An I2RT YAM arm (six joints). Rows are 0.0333 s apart.
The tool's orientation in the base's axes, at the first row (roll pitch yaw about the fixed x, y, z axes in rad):
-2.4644, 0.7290, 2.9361
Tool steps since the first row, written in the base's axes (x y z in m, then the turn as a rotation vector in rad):
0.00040, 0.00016, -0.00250, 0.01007, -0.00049, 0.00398
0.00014, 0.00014, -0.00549, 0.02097, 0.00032, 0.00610
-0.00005, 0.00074, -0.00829, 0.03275, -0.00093, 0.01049
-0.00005, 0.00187, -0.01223, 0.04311, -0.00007, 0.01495
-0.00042, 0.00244, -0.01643, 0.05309, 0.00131, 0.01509
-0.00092, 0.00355, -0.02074, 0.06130, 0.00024, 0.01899
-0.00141, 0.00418, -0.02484, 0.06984, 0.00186, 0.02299
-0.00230, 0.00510, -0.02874, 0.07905, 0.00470, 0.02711
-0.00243, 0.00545, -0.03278, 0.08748, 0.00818, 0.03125
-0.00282, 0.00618, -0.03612, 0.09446, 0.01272, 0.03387
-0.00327, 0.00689, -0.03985, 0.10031, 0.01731, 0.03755
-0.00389, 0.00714, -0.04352, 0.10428, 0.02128, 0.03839
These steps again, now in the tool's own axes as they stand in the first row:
0.00140, 0.00150, 0.00149, -0.01008, 0.00352, 0.00187
0.00358, 0.00274, 0.00314, -0.01933, 0.00927, 0.00420
0.00567, 0.00435, 0.00427, -0.03104, 0.01306, 0.00703
0.00847, 0.00695, 0.00574, -0.04145, 0.01744, 0.00776
0.01162, 0.00909, 0.00764, -0.04862, 0.02397, 0.01048
0.01503, 0.01158, 0.00915, -0.05737, 0.02608, 0.01210
0.01821, 0.01364, 0.01090, -0.06602, 0.03016, 0.01186
0.02160, 0.01558, 0.01216, -0.07506, 0.03539, 0.01093
0.02444, 0.01763, 0.01421, -0.08344, 0.04060, 0.00922
0.02706, 0.01947, 0.01548, -0.08960, 0.04641, 0.00709
0.02998, 0.02144, 0.01696, -0.09562, 0.05112, 0.00387
0.03292, 0.02297, 0.01868, -0.09847, 0.05567, 0.00204

